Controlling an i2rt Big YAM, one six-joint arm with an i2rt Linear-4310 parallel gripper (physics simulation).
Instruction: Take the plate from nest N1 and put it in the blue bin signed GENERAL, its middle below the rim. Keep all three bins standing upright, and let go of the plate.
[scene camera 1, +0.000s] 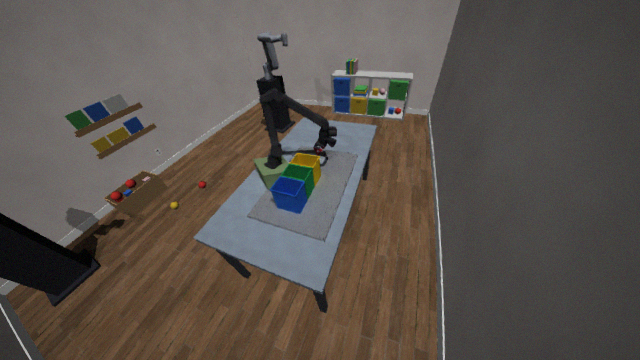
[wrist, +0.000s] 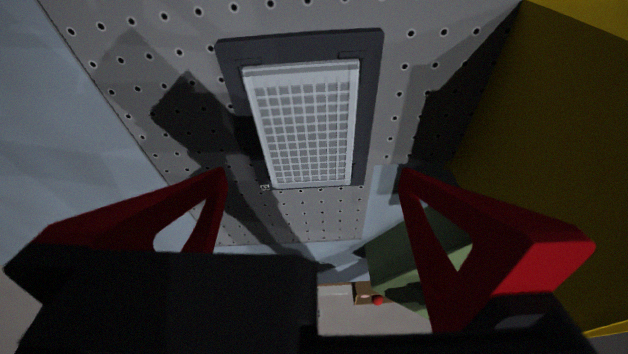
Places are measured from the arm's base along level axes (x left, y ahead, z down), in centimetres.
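Pixels of known places: gripper, fingertip midpoint: (scene camera 1: 320, 151) (wrist: 313, 177); arm's base, origin of the base link: (scene camera 1: 273, 164).
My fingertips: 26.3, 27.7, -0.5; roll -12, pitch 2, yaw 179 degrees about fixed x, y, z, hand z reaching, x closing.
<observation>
Ahead of a thing's pixels: the offset from my fingertips to its top centre, as dx, dy, dz. Level surfaces: height alone.
A white plate @[+0.3, -4.0, +7.9] (wrist: 307, 130) with a grid of wells sits in a dark nest frame @[+0.3, -4.0, +9.0] (wrist: 370, 100) on the grey perforated board, in the wrist view. My gripper (wrist: 313, 177) is open, with its red fingers apart and nothing between them. In the wrist view its fingertips appear below and to either side of the plate. In the scene view the gripper (scene camera 1: 321, 151) is low over the far part of the board, beyond the bins. The blue bin @[-48.1, +1.4, -7.5] (scene camera 1: 291, 196) stands upright at the near end of the bin row. Its sign cannot be read. The plate is not clear in the scene view.
A green bin @[-34.9, +0.2, -7.5] (scene camera 1: 308, 186) and a yellow bin @[-21.7, -1.0, -7.5] (scene camera 1: 314, 170) (wrist: 550, 125) stand upright behind the blue bin. The yellow bin is close to the right finger in the wrist view. The grey board @[dz +10.5] (scene camera 1: 320, 220) (wrist: 320, 215) lies on the blue-grey table @[dz +11.8] (scene camera 1: 270, 255). A green block (scene camera 1: 267, 172) (wrist: 395, 255) is at the arm's base.
</observation>
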